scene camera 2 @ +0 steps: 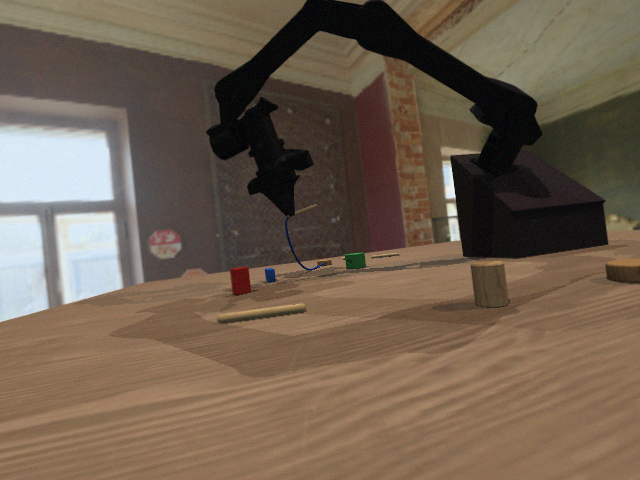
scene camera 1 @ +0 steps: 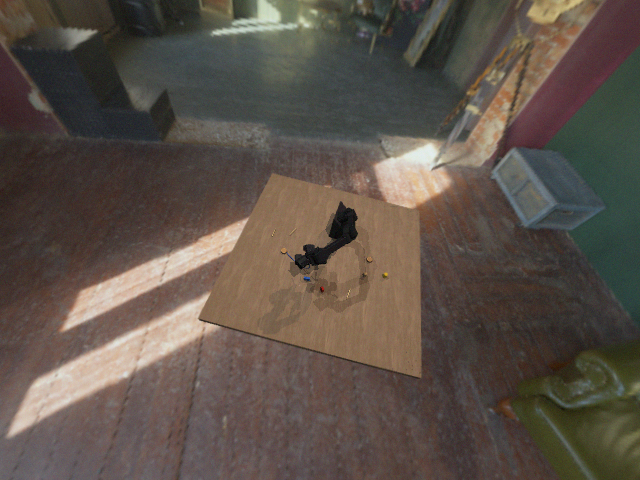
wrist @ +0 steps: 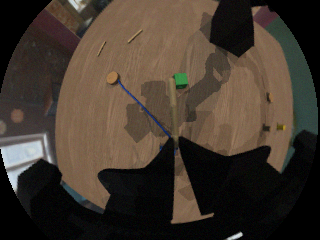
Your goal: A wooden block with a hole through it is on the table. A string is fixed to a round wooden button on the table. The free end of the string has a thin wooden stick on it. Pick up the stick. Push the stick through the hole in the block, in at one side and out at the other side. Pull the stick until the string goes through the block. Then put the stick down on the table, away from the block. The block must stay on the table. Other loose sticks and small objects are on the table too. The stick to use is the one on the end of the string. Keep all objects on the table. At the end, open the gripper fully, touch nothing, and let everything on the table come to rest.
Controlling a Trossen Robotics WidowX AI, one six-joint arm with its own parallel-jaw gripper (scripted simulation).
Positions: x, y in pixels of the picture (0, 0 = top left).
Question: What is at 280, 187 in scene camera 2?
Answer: My gripper.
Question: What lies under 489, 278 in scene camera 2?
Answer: A wooden cylinder.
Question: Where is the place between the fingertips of my gripper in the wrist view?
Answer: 175, 140
